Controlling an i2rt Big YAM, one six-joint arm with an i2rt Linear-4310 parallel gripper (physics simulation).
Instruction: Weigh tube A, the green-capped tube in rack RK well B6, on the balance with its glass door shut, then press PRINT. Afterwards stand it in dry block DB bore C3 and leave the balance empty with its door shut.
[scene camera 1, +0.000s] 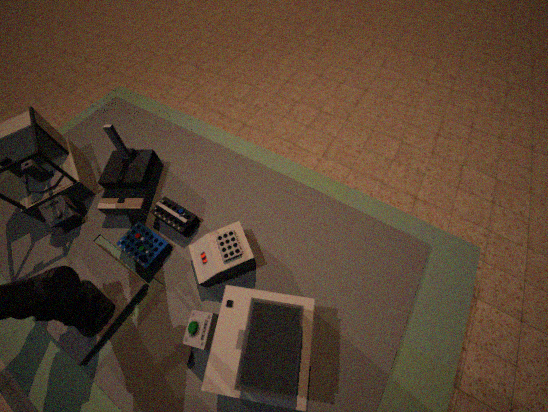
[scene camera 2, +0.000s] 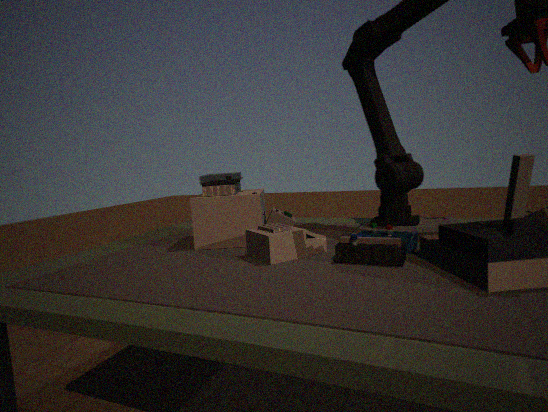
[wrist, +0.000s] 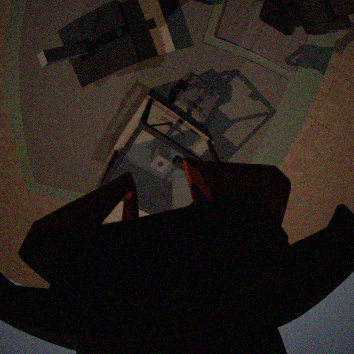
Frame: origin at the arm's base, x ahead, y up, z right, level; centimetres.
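Seen in the pictures: gripper, fingertip midpoint: (scene camera 2: 542, 68) (wrist: 158, 173); arm's base, origin of the base link: (scene camera 1: 89, 307) (scene camera 2: 395, 223) (wrist: 279, 7).
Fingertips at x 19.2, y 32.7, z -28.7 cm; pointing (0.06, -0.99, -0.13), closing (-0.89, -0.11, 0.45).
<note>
Offsets run from my fingertips to a thing's middle. "pt": to the spot under its first point.
The green-capped tube @(dx -0.5, dy -31.5, dz +30.8 cm) (scene camera 1: 142, 248) (scene camera 2: 374, 226) stands in the blue rack @(dx +0.4, dy -33.2, dz +27.9 cm) (scene camera 1: 162, 244) (scene camera 2: 411, 240); the well labels are unreadable. The dry block @(dx +10.5, dy -31.2, dz +48.7 cm) (scene camera 1: 215, 267) (scene camera 2: 284, 246) is a pale, sloped unit with dark bores and a small red display. The balance (scene camera 1: 14, 126) (wrist: 129, 126) is a glass-walled, dark-framed box at the far left of scene camera 1. Its small pale pan (wrist: 161, 164) shows in the wrist view; the door's position is unclear. My gripper (wrist: 158, 173) is open and empty, its fingers apart, high above the table, with the balance beyond its fingertips in the wrist view.
A black block with an upright post @(pt dx +18.2, dy -19.0, dz +6.1 cm) (scene camera 1: 117, 140) (scene camera 2: 520, 187) (wrist: 62, 54) stands beside the balance. A black rack @(dx +11.9, dy -32.3, dz +29.1 cm) (scene camera 1: 175, 216) (scene camera 2: 370, 254) stands between it and the dry block. A large white box @(dx -1.7, dy -25.2, dz +65.8 cm) (scene camera 1: 220, 360) (scene camera 2: 225, 220) and a small green-button unit @(pt dx -5.8, dy -27.5, dz +57.4 cm) (scene camera 1: 200, 330) stand nearby.
</note>
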